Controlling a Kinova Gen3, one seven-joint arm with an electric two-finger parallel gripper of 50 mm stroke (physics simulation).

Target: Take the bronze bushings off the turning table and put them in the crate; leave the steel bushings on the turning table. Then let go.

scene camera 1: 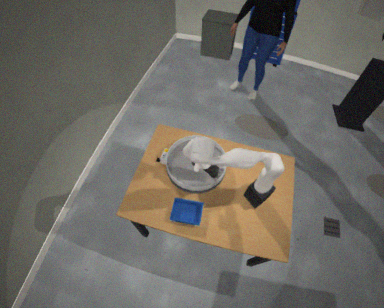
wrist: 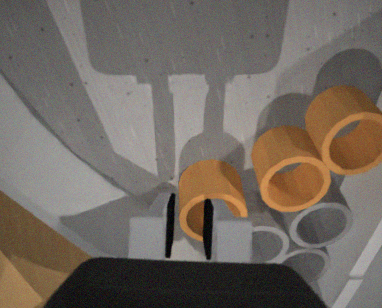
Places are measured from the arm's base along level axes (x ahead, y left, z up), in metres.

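Pixels of known places: gripper, between the fingertips: (scene camera 1: 216, 177) (wrist: 188, 216); arm's base, origin of its link: (scene camera 1: 261, 186).
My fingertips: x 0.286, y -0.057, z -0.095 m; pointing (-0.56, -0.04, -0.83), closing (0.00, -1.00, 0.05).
Observation:
Ahead of a thing's pixels: the offset from my fingertips to its middle. "spot": to the spot under its first point. Level surfaces: height alone.
Three bronze bushings {dy -0.011, dx +0.005, dz -0.007 m} (wrist: 211, 177) {dy -0.046, dx +0.025, dz -0.007 m} (wrist: 285, 142) {dy -0.069, dx +0.047, dz -0.007 m} (wrist: 345, 102) stand on end on the grey turning table {dy -0.098, dx +0.153, dz -0.020 m} (scene camera 1: 185, 175) (wrist: 125, 110) in the wrist view, from lower middle to upper right. Several grey steel bushings {dy -0.065, dx -0.001, dz -0.007 m} (wrist: 320, 244) {dy -0.036, dx -0.016, dz -0.007 m} (wrist: 287, 245) {dy -0.063, dx -0.033, dz -0.007 m} (wrist: 328, 262) stand below and right of them, partly hidden. My gripper (wrist: 188, 216) is partly open and empty. Its fingers are above the nearest bronze bushing, shifted to its left: the right finger overlaps its opening, the left finger is outside its left edge. The blue crate {dy +0.260, dx +0.145, dz -0.047 m} (scene camera 1: 187, 212) stands apart from the turning table; no bushings are visible in it.
The white arm (scene camera 1: 242, 158) reaches over the turning table from its black base (scene camera 1: 259, 195) on the wooden table {dz -0.072 m} (scene camera 1: 235, 225). A small white device {spot: dy -0.094, dx +0.383, dz -0.012 m} (scene camera 1: 164, 156) is at the turning table's left side. A person (scene camera 1: 262, 40) stands behind the table near a grey cabinet (scene camera 1: 217, 37).

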